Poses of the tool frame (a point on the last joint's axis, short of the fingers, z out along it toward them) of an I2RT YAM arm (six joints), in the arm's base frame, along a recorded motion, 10 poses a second.
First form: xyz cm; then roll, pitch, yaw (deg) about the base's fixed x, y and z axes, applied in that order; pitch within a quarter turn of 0, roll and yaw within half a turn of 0.
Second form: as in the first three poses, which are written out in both.
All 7 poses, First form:
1: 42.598 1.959 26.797 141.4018 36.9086 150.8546
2: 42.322 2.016 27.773 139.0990 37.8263 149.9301
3: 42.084 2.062 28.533 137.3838 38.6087 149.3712
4: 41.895 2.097 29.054 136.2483 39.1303 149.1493
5: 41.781 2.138 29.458 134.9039 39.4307 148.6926
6: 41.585 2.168 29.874 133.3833 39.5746 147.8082
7: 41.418 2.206 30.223 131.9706 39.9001 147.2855
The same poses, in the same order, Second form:
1:
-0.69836 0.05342 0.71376 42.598
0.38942 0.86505 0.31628 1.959
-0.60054 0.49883 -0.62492 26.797
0 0 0 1

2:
-0.68357 0.03122 0.72922 42.322
0.39577 0.85531 0.33438 2.016
-0.61327 0.51717 -0.59702 27.773
0 0 0 1

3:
-0.67241 0.01137 0.74010 42.084
0.39812 0.84849 0.34867 2.062
-0.62400 0.52909 -0.57506 28.533
0 0 0 1

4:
-0.66595 -0.00425 0.74598 41.895
0.39779 0.84393 0.35992 2.097
-0.63109 0.53643 -0.56033 29.054
0 0 0 1

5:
-0.65993 -0.01755 0.75113 41.781
0.40136 0.83690 0.37218 2.138
-0.63514 0.54708 -0.54525 29.458
0 0 0 1

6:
-0.65230 -0.02590 0.75752 41.585
0.41065 0.82796 0.38192 2.168
-0.63708 0.56020 -0.52944 29.874
0 0 0 1

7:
-0.64547 -0.03983 0.76274 41.418
0.41462 0.82042 0.39371 2.206
-0.64145 0.57038 -0.51304 30.223
0 0 0 1

